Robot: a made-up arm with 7 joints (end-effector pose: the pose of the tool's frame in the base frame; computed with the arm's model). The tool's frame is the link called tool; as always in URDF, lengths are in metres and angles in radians.
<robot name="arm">
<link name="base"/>
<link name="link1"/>
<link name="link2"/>
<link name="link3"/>
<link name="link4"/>
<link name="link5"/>
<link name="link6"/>
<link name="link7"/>
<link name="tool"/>
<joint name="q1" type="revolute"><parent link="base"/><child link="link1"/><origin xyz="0.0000 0.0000 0.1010" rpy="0.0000 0.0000 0.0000"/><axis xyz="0 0 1"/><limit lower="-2.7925" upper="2.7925" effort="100" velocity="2.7"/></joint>
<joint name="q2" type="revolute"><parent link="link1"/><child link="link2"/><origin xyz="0.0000 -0.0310 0.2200" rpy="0.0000 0.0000 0.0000"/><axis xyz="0 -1 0"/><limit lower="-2.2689" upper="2.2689" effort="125" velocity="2.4"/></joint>
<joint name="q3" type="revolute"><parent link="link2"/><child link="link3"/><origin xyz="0.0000 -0.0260 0.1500" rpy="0.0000 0.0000 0.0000"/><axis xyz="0 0 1"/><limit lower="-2.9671" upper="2.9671" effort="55" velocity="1.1"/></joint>
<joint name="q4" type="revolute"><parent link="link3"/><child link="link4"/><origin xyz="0.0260 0.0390 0.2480" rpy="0.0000 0.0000 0.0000"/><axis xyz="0 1 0"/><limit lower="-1.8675" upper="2.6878" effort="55" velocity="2.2"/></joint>
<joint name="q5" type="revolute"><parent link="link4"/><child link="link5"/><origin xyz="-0.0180 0.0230 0.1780" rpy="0.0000 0.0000 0.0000"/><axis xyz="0 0 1"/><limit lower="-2.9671" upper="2.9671" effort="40" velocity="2.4"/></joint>
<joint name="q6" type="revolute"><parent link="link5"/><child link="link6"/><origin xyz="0.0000 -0.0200 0.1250" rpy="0.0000 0.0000 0.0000"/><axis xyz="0 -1 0"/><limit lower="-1.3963" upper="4.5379" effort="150" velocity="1.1"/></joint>
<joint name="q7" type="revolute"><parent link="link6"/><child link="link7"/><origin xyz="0.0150 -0.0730 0.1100" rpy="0.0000 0.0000 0.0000"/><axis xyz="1 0 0"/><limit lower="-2.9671" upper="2.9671" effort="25" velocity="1.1"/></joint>
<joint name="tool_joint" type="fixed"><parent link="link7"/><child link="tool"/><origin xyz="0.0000 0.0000 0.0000" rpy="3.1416 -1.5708 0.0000"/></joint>
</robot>
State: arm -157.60 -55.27 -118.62 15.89 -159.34 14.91 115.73
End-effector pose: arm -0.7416 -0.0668 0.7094 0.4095 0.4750 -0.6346 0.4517
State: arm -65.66 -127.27 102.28 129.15 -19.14 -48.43 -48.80
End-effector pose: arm 0.2588 -0.0070 0.2421 -0.0547 -0.8124 0.1196 0.5681
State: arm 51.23 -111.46 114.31 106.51 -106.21 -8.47 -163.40
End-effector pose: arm 0.0258 0.5602 0.3997 -0.9014 0.3979 0.1690 0.0237
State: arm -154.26 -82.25 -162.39 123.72 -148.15 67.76 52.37
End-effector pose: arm -0.2829 0.2359 0.5873 0.0415 0.1927 0.7763 0.5988
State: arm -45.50 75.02 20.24 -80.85 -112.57 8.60 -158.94
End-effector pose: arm -0.3919 0.2532 0.0196 0.4248 -0.5537 0.3444 0.6280
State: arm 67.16 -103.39 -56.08 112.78 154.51 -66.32 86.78
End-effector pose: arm 0.3258 0.1282 -0.1087 -0.3215 0.5959 0.7285 0.1039
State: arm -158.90 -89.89 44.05 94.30 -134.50 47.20 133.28
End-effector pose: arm -0.2473 -0.4813 0.1460 0.1153 -0.9646 0.1459 0.1867
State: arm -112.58 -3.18 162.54 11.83 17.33 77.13 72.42
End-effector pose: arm -0.0189 -0.0472 1.0705 -0.1805 0.0386 -0.3344 0.9242
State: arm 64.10 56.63 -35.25 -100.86 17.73 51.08 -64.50
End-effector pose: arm -0.2582 -0.3072 0.2112 -0.4811 -0.6325 0.5148 0.3216
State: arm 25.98 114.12 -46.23 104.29 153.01 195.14 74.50
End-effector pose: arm -0.3263 -0.2747 0.4148 0.5769 0.5490 0.5825 0.1630
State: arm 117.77 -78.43 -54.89 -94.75 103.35 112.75 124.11
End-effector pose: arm -0.3240 0.3150 0.5763 -0.1788 -0.2345 0.9443 0.1462
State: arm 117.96 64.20 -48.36 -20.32 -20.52 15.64 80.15
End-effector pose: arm 0.2935 -0.6873 0.5331 -0.0705 0.5103 -0.1041 0.8507
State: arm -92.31 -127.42 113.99 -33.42 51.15 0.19 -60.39
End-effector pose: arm -0.2223 -0.5809 -0.1886 -0.0650 0.4846 -0.8722 0.0132
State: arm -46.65 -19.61 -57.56 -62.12 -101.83 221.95 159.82
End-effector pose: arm 0.1250 0.0678 0.7210 0.8389 0.2068 0.1585 0.4779
